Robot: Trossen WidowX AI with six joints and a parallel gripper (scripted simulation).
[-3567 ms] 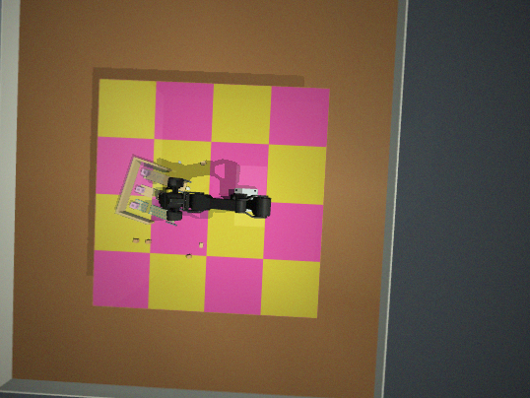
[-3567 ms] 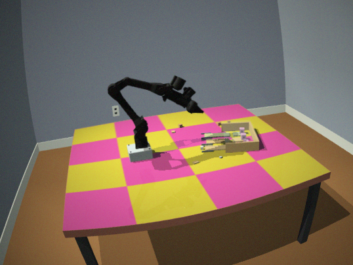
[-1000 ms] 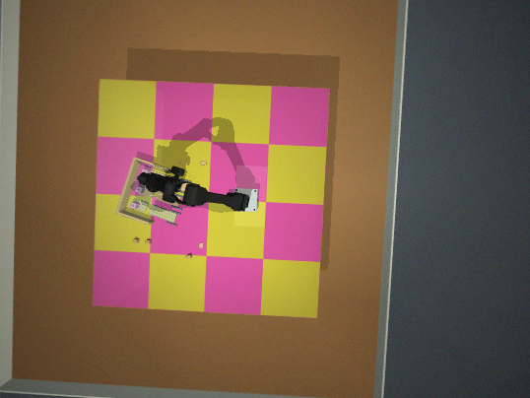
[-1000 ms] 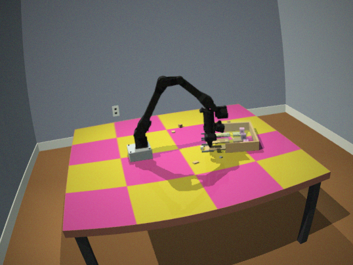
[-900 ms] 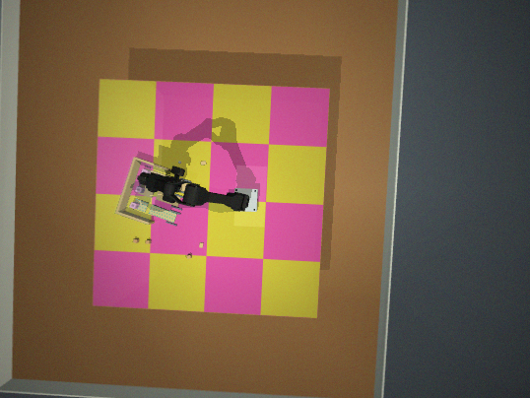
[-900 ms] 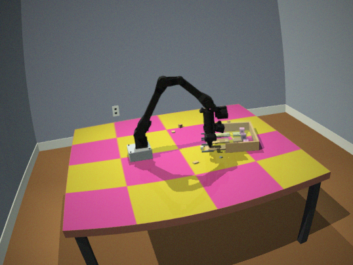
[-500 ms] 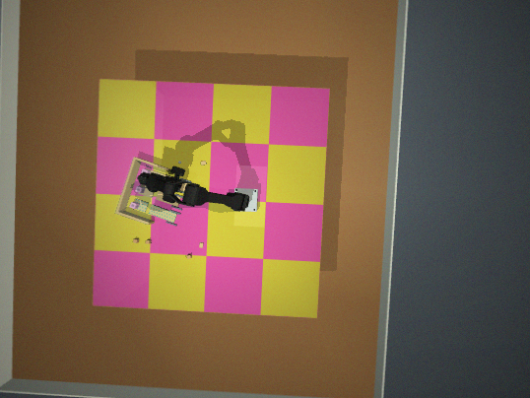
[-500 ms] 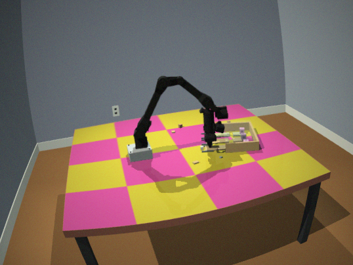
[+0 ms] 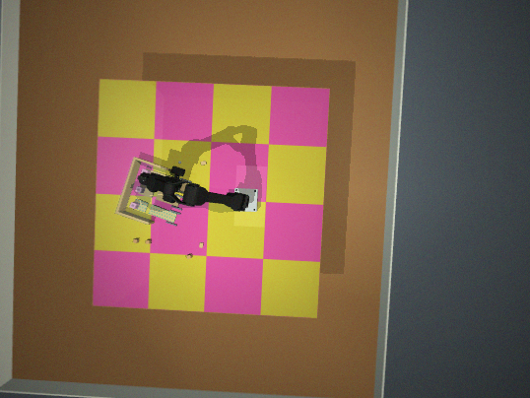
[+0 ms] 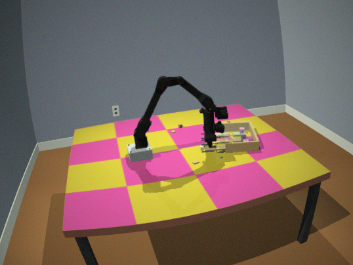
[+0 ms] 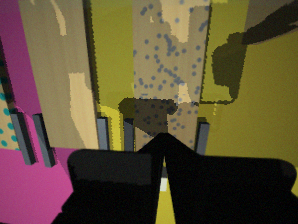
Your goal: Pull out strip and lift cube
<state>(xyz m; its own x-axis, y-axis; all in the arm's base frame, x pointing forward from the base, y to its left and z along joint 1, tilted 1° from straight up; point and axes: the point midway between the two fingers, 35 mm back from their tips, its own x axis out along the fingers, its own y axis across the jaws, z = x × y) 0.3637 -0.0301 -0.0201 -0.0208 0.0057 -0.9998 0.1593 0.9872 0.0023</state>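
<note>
My gripper tip is now 13 cm to the left of the grey peg and 3 cm short of it.
</note>
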